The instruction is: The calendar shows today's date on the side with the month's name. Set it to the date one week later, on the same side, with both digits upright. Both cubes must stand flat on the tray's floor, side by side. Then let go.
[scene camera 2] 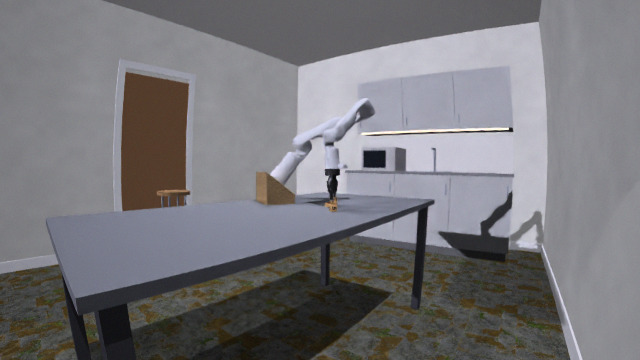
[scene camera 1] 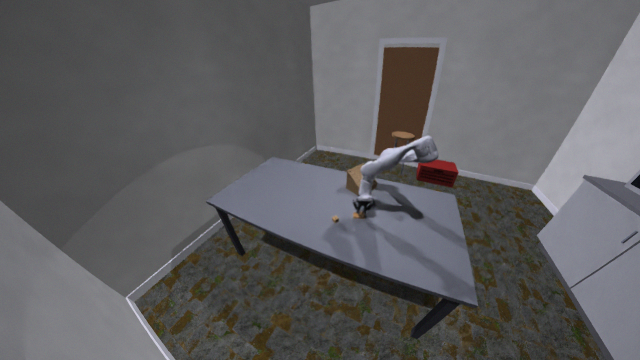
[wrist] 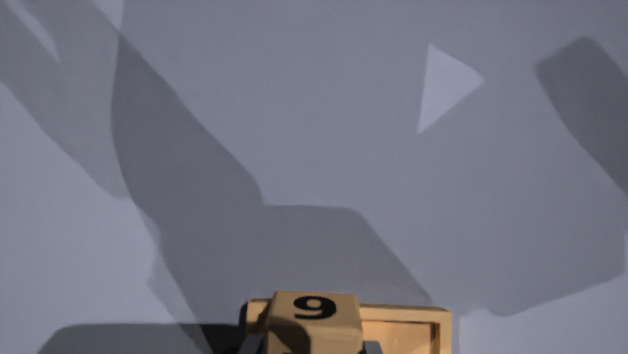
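My gripper (scene camera 1: 360,210) (scene camera 2: 332,198) (wrist: 312,346) points down and is shut on a wooden cube (wrist: 345,325). The cube is at the left part of the wooden tray (scene camera 1: 356,216) (scene camera 2: 327,205) (wrist: 445,331) in the wrist view. A black digit on the cube's far face reads as a 9 in that view; another mark below it is cut off by the view's lower edge. Whether the cube touches the tray's floor is hidden. The tray's right part shows bare floor. The other cube (scene camera 1: 335,219) lies on the table outside the tray, left of it in scene camera 1; its digits are too small to read.
The grey table (scene camera 1: 300,195) (scene camera 2: 200,240) carries the tray, the loose cube and the arm. A brown wedge-shaped block (scene camera 1: 354,180) (scene camera 2: 274,191) stands by the arm's base. A stool (scene camera 1: 403,135) (scene camera 2: 173,192) and a red chest (scene camera 1: 437,173) stand beyond the table.
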